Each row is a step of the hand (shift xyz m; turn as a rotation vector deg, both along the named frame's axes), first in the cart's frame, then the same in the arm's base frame.
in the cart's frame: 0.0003 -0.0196 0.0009 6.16 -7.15 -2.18
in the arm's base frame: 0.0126 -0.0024 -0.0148 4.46 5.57 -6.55
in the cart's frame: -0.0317 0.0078 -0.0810 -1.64 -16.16 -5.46
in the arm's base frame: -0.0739 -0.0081 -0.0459 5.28 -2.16 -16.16
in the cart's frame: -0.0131 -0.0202 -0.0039 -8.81 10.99 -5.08
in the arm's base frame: 0.0056 -0.0140 -0.0191 -12.94 -5.72 4.92
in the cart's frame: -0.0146 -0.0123 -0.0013 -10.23 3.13 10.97
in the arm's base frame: 0.0024 -0.0152 -0.0114 3.35 -12.28 8.53
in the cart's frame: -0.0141 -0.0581 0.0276 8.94 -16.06 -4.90
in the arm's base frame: 0.0517 -0.0280 -0.0296 8.63 7.83 -15.03
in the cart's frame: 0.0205 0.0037 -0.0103 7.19 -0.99 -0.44
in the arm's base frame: -0.0041 0.0228 -0.0021 2.31 6.87 -0.57
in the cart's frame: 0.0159 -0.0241 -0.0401 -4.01 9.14 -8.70
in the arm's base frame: -0.0107 0.0227 -0.0426 -13.14 -0.41 1.55
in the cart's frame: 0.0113 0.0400 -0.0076 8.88 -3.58 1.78
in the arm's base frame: -0.0267 0.0178 0.0275 6.01 7.58 -1.13
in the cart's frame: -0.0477 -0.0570 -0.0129 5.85 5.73 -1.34
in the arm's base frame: 0.0115 -0.0494 -0.0559 -2.81 6.67 4.06
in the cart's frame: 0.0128 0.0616 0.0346 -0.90 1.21 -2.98
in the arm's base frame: -0.0080 0.0109 0.0705 -3.20 0.07 -0.94
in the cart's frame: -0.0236 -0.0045 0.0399 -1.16 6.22 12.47
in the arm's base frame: 0.0257 -0.0336 0.0195 5.16 -3.61 12.48
